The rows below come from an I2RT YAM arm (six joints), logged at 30 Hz.
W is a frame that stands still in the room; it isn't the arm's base.
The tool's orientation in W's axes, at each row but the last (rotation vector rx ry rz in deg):
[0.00, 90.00, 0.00]
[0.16, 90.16, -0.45]
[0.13, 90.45, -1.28]
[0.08, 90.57, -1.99]
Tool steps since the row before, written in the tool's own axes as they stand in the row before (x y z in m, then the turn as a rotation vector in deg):
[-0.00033, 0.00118, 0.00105, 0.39, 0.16, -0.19]
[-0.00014, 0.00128, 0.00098, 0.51, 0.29, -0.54]
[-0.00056, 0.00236, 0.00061, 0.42, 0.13, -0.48]
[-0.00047, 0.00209, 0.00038, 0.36, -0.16, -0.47]
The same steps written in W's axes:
[0.00105, 0.00118, 0.00033, -0.19, 0.16, -0.39]
[0.00099, 0.00127, 0.00013, -0.54, 0.29, -0.51]
[0.00065, 0.00236, 0.00052, -0.48, 0.13, -0.42]
[0.00043, 0.00209, 0.00042, -0.48, -0.16, -0.35]

